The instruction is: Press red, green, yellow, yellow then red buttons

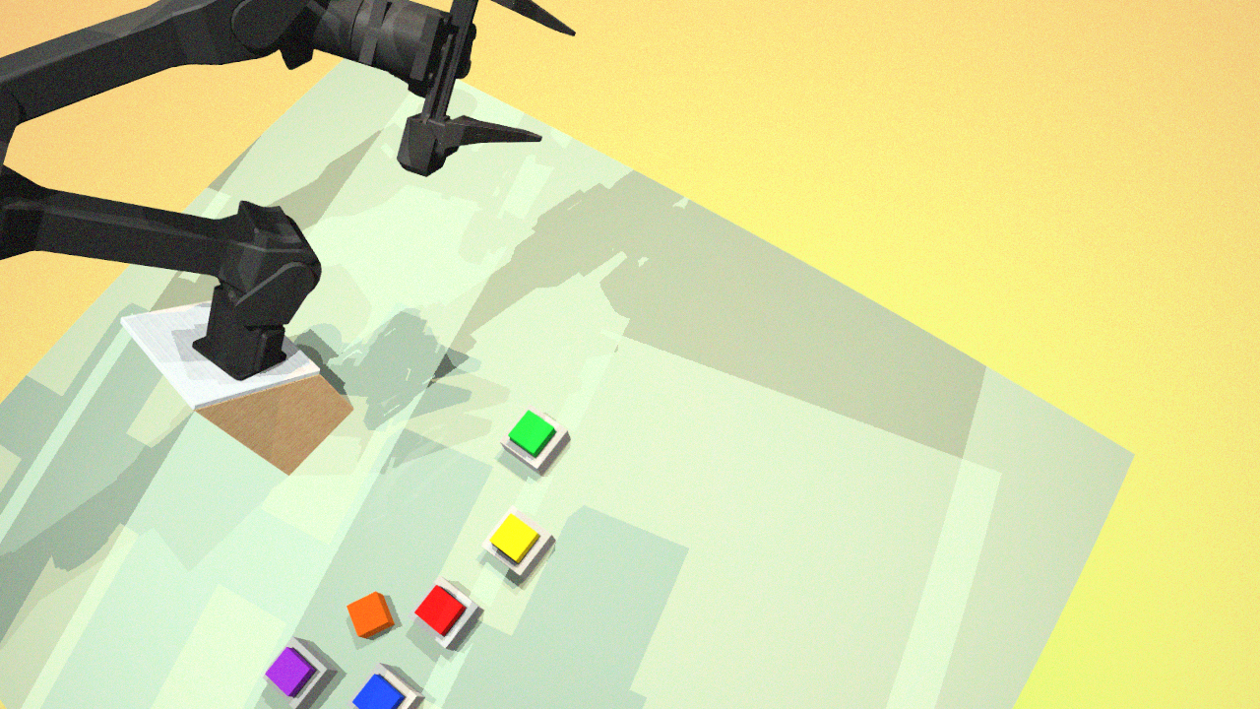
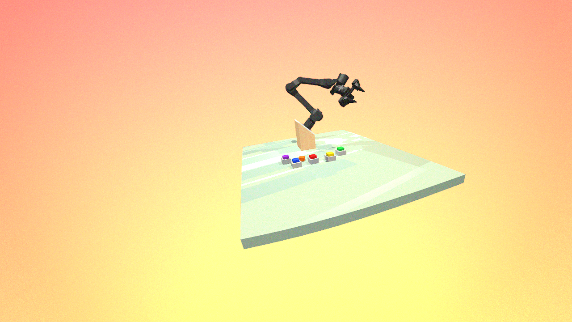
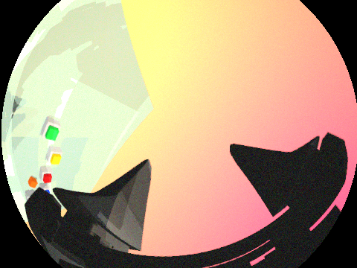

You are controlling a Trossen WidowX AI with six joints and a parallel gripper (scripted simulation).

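The red button is 70 mm ahead of my gripper tip, 370 mm to the right of it and 280 mm below it. The rest, counted from my gripper tip: yellow button (90 mm ahead, 270 mm to the right, 280 mm below); green button (40 mm ahead, 180 mm to the right, 280 mm below); orange block (410 mm to the right, 300 mm below).
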